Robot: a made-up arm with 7 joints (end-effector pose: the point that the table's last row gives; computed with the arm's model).
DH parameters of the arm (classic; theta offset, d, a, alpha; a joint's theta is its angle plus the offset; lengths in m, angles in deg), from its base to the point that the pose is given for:
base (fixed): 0 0.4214 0.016 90
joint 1: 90 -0.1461 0.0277 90
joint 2: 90 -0.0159 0.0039 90
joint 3: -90 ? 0.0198 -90
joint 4: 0 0.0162 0.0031 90
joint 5: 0 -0.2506 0.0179 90
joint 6: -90 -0.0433 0.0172 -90
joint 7: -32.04 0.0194 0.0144 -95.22
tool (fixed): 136.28 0.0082 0 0
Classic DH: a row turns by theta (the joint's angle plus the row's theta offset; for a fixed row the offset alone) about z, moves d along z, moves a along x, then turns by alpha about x.
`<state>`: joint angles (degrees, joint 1 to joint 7).
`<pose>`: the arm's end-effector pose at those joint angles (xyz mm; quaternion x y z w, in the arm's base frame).
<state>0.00 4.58 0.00 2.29 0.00 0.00 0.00</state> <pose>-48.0 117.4 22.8 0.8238 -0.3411 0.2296 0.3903</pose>
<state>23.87 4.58 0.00 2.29 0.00 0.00 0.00</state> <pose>118.8 117.4 31.1 0.7585 -0.4144 0.3950 0.3113</pose>
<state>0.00 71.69 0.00 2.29 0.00 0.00 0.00</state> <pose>-48.0 527.6 256.8 -0.9022 0.4111 -0.0028 0.1301</pose>
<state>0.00 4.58 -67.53 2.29 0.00 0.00 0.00</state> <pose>-72.6 197.8 29.3 0.5061 -0.7226 -0.0619 0.4668</pose>
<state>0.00 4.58 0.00 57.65 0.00 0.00 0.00</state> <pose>199.3 109.4 122.6 0.6106 -0.5133 0.5703 0.1962</pose>
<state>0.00 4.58 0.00 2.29 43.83 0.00 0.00</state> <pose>-8.3 103.8 23.4 0.8784 -0.0184 0.3877 0.2788</pose>
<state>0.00 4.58 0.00 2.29 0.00 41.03 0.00</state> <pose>-66.3 115.8 42.6 0.8613 -0.1601 -0.0618 0.4782</pose>
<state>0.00 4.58 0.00 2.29 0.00 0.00 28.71</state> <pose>-48.0 109.2 23.9 0.6982 -0.2814 0.3024 0.5847</pose>
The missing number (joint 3, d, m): -0.1369
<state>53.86 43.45 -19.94 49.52 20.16 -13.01 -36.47</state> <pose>338.5 289.8 356.0 -0.4163 0.4151 -0.6862 0.4284</pose>
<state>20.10 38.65 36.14 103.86 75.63 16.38 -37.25</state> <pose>208.7 246.0 532.7 -0.2904 0.0884 -0.9462 0.1123</pose>
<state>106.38 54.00 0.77 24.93 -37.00 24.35 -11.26</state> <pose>233.2 466.9 506.3 -0.6618 0.2474 -0.5003 0.5005</pose>
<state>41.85 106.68 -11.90 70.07 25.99 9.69 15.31</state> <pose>180.1 423.6 538.0 -0.5381 0.6971 -0.3120 0.3566</pose>
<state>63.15 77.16 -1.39 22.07 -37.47 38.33 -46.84</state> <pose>86.1 534.6 391.8 -0.7642 0.0963 0.1104 0.6281</pose>
